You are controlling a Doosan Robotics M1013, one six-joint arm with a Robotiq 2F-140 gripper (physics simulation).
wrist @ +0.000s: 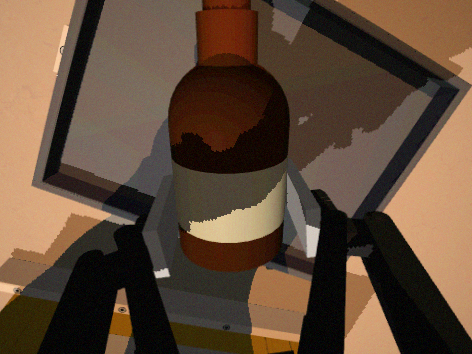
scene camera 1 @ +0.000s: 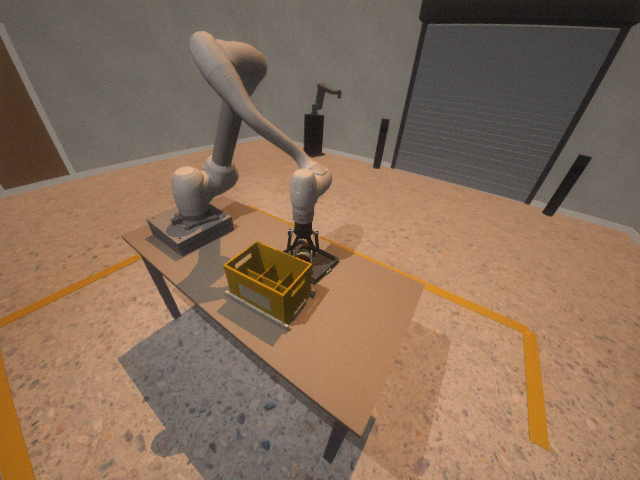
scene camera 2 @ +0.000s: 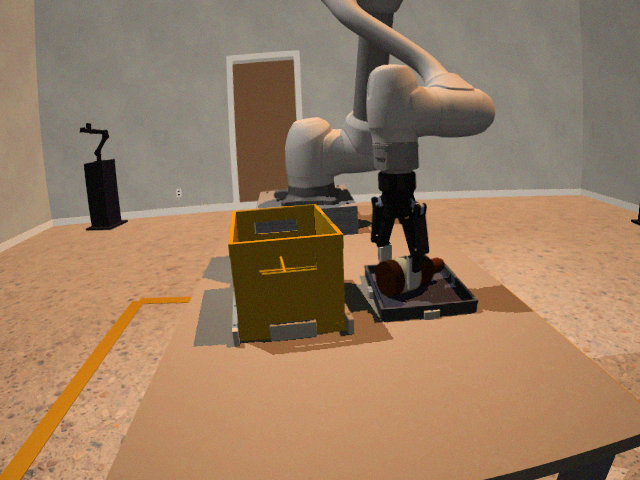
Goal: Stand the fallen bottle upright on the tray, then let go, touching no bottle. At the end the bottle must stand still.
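The brown bottle with a cream label lies on its side at the dark tray. Its neck points to the right in the scene camera 2 view and to the top in the wrist view. My gripper points down and is shut on the bottle, with one pad on each side of the label. Its black finger hides part of the label in the scene camera 2 view. Any contact between bottle and tray floor is hard to tell.
A yellow crate with dividers stands close beside the tray, held by grey strips. The arm's grey base block is at the far end of the table.
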